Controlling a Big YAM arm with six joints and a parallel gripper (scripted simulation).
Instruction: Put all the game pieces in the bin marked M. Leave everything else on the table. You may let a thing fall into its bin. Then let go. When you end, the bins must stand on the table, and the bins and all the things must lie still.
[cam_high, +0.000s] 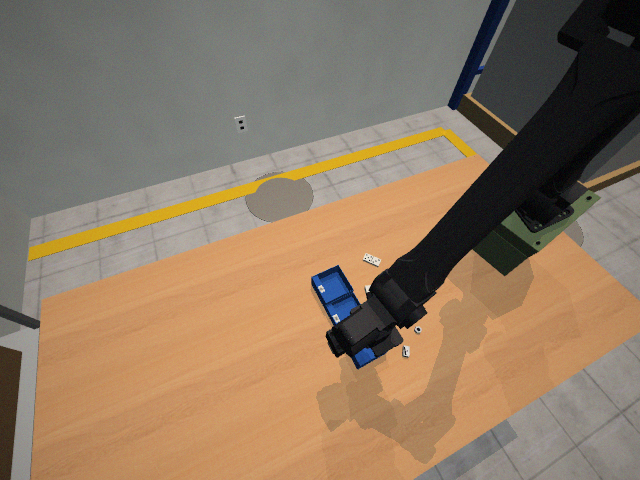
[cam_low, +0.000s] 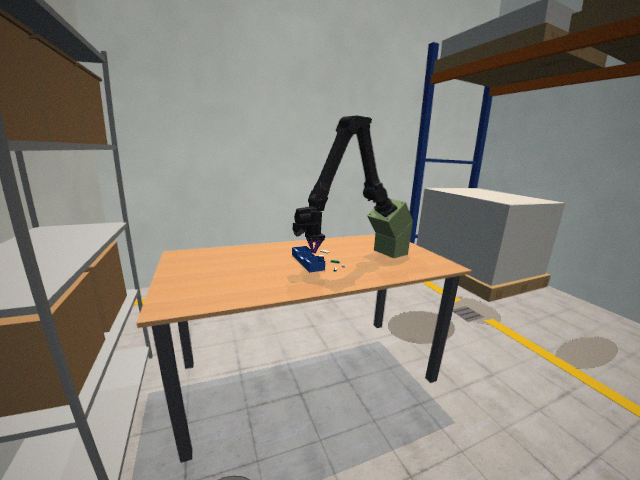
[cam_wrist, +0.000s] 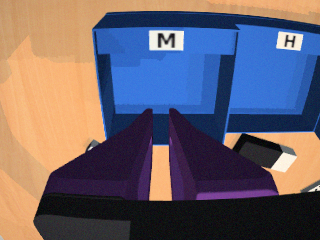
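My gripper is now 23 cm to the left of the white domino, 12 cm past it and 8 cm above it. From my hand the other things lie so: green cylinder (13 cm behind, 8 cm below, 6 cm to the right); then blue bin (9 cm to the right, 7 cm below, 1 cm ahead); then grey nut (16 cm behind, 9 cm below).
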